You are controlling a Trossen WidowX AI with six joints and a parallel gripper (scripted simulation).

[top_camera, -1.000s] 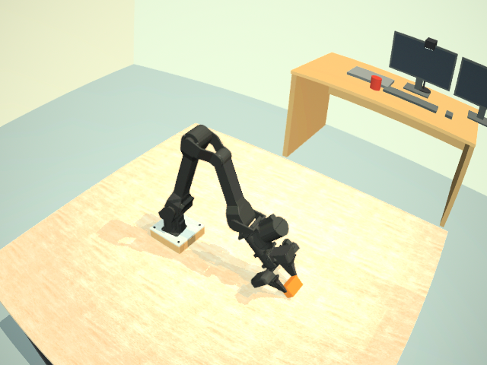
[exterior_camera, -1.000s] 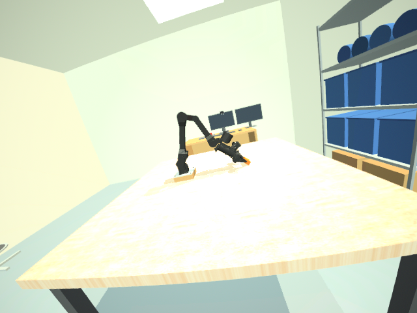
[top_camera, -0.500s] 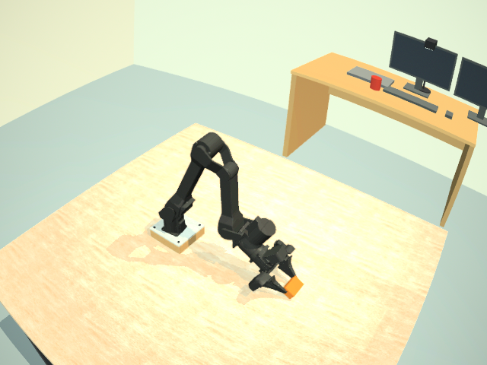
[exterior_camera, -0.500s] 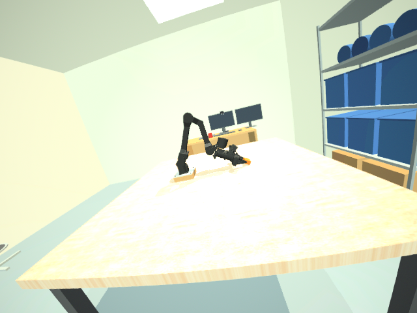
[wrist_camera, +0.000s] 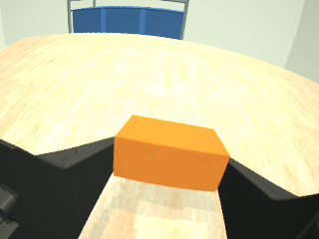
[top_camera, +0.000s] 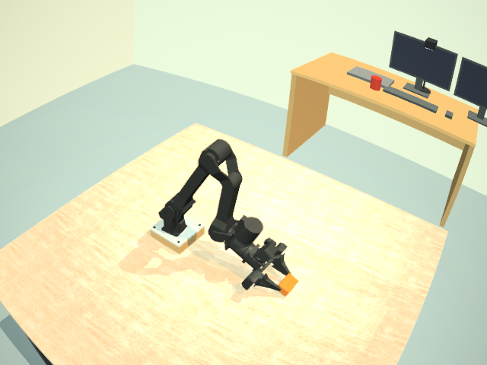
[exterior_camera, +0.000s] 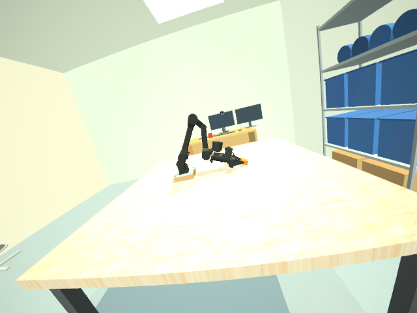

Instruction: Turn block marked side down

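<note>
Now: the orange block 1 cm below my gripper tip.
</note>
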